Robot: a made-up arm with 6 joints.
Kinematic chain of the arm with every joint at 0, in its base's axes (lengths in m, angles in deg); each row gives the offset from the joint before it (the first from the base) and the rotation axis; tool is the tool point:
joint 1: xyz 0 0 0.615 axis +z
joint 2: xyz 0.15 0 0 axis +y
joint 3: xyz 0 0 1.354 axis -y
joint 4: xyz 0 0 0.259 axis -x
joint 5: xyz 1.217 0 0 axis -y
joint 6: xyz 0.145 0 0 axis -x
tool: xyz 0 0 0
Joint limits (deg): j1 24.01..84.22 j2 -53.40..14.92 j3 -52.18..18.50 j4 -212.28..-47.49 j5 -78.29..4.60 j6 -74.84..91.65
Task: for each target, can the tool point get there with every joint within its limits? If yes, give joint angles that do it. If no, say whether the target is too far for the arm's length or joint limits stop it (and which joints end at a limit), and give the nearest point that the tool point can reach.
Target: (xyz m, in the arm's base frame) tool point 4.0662 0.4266 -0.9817
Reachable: no: too far | nearest point 1.4282 0.6040 1.0219 | short by 3.317 m
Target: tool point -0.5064 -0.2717 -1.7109
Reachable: no: joint limits stop it (at a limit: joint 1, joint 2, joint 3, joint 4) | nearest point 0.0404 1.1839 0.7850 | short by 2.941 m
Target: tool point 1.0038 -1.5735 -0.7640
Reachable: no: joint limits stop it (at a limit: joint 1, joint 2, joint 3, joint 5) | nearest point 1.1548 0.5046 0.7670 | short by 2.586 m
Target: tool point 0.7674 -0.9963 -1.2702
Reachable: no: joint limits stop it (at a limit: joint 1, joint 2, joint 3, joint 5) | nearest point 1.1522 0.5058 0.7662 | short by 2.560 m
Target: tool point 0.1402 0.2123 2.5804
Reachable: yes | joints 55.16 -41.83 -10.27 -167.84 -11.72 76.78
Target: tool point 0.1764 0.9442 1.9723
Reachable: yes | joints 74.18 -23.87 -31.00 -107.31 -39.31 -34.53
